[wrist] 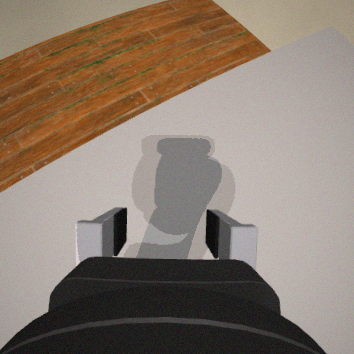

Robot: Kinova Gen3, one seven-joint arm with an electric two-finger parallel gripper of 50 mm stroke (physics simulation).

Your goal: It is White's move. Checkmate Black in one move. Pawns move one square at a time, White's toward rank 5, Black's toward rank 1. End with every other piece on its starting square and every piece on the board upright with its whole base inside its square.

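Frame: origin at the arm's base, x back, y left, z down, level; millimetres.
Seen in the pictures: gripper, between the fingertips: (165, 225).
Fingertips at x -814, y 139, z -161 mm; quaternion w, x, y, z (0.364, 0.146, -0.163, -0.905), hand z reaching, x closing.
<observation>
A point is followed by its place in that frame.
My gripper (165, 225) {x -814, y 139, z -161 mm} is open, its two fingers wide apart with nothing between them. It hangs above a light grey table top (295, 150) {x -1168, y 89, z 69 mm}. The gripper's shadow falls on the table top ahead of and between the fingers. The chessboard and the chess pieces do not show in the wrist view.
The table's edge runs from the lower left up to a corner at the upper right. Beyond it lies a brown plank floor (115, 75) at the upper left. A beige wall (290, 20) stands behind at the top.
</observation>
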